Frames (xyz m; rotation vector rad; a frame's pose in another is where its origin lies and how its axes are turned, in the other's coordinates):
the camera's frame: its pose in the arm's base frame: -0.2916 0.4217 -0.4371 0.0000 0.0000 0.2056
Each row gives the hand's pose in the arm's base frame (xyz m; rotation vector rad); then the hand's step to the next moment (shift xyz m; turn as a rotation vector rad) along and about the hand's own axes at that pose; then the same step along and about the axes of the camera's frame.
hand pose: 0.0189 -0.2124 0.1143 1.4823 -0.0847 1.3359
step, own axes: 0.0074 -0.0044 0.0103 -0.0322 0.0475 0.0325
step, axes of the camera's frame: 0.0119 -0.0039 0.0049 -0.0332 -0.0553 0.0135
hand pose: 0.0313 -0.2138 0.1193 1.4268 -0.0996 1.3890
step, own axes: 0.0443 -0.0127 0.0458 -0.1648 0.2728 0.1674
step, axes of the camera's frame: 0.0513 -0.0118 0.0381 -0.1920 -0.2918 0.0871
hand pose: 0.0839 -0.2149 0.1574 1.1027 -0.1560 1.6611
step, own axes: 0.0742 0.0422 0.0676 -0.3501 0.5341 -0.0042
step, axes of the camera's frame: 0.0044 -0.0068 0.1086 -0.5276 -0.3580 -0.0354
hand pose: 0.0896 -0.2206 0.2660 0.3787 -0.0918 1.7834
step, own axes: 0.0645 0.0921 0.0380 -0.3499 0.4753 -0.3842
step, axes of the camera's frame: -0.0857 0.0457 0.0682 -0.5254 -0.2415 -0.4019
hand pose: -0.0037 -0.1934 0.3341 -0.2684 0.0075 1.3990
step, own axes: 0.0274 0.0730 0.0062 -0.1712 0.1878 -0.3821
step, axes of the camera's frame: -0.0579 0.0513 -0.0117 -0.1943 -0.1758 -0.3767
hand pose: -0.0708 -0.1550 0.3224 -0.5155 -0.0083 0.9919
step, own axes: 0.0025 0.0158 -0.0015 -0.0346 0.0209 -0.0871
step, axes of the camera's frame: -0.0089 0.0103 -0.0085 -0.0261 -0.0501 -0.0777
